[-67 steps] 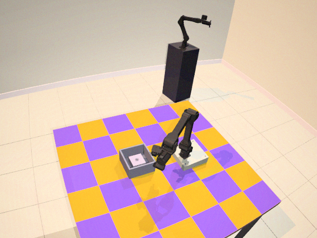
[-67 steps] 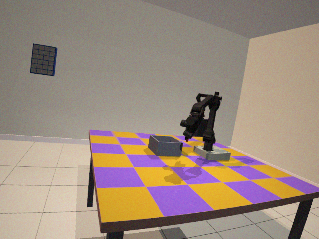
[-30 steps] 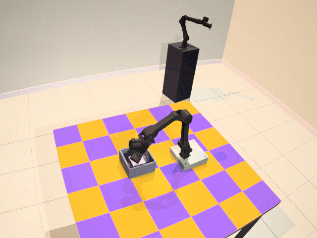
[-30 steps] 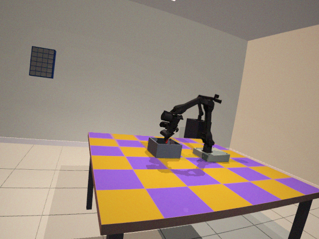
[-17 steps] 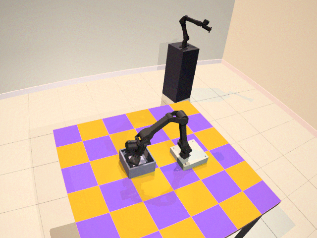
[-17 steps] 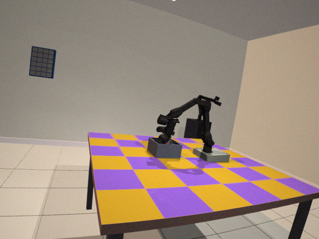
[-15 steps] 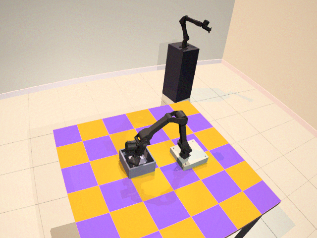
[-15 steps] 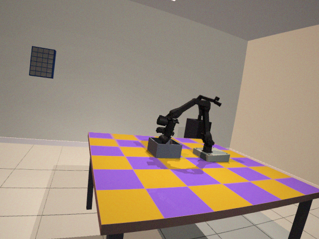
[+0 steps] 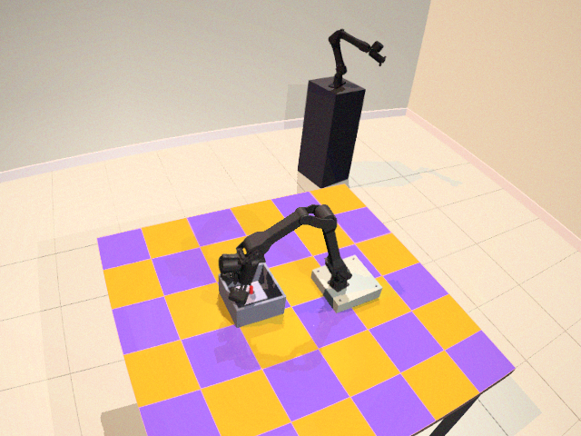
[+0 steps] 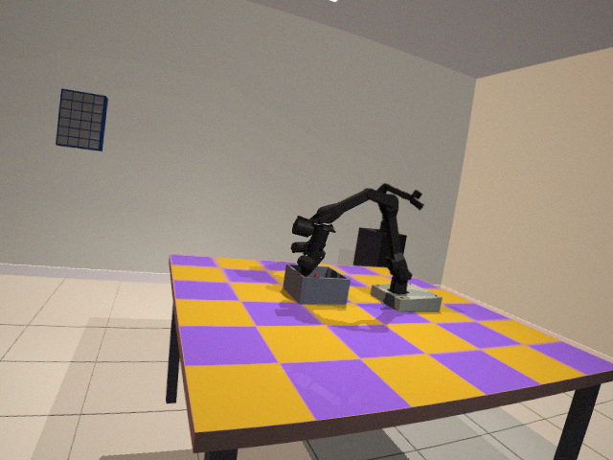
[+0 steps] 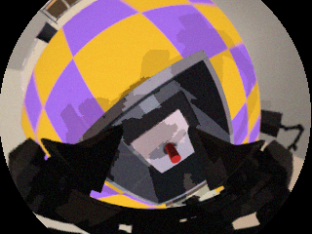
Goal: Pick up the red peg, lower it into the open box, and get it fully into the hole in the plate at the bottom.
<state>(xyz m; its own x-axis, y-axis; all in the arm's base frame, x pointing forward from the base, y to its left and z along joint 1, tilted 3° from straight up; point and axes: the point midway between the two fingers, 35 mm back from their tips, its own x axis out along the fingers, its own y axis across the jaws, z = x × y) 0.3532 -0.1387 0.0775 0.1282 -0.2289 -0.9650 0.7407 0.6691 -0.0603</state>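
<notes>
Right now the red peg is 4 cm behind my gripper tip, 1 cm to the left of it and 2 cm below it. The rest, counted from my gripper tip: grey box (4 cm behind, 1 cm to the left, 4 cm below).
</notes>
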